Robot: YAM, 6 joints.
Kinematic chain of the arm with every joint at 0, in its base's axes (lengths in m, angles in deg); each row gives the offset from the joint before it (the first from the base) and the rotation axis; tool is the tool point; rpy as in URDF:
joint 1: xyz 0 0 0.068 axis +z
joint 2: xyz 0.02 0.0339 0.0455 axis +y
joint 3: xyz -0.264 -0.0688 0 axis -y
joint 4: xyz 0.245 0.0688 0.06 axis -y
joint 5: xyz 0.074 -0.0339 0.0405 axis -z
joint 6: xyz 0.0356 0 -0.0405 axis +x
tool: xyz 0 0 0 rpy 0 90 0
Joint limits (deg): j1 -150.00..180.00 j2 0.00..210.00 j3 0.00..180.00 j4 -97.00..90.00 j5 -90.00..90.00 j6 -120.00..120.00
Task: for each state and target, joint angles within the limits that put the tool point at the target. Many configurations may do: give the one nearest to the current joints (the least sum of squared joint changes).
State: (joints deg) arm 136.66 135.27 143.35 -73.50 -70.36 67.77
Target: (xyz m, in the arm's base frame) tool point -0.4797 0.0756 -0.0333
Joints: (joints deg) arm 167.13 170.82 132.27 -68.27 -68.76 67.77
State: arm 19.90 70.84 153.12 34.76 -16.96 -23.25
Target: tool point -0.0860 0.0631 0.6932
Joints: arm -24.74 62.26 130.75 41.85 -36.80 -23.25
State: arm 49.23 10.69 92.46 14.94 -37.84 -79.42
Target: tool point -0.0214 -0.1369 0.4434
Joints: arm 91.20 0.00 64.40 -8.33 -42.96 -79.42
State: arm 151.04 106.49 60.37 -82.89 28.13 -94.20
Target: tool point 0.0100 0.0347 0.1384
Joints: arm 120.52 101.04 9.06 -95.47 47.48 -94.20
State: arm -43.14 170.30 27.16 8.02 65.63 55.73
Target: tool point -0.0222 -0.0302 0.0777
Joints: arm -17.76 158.82 1.12 -35.43 86.47 55.73
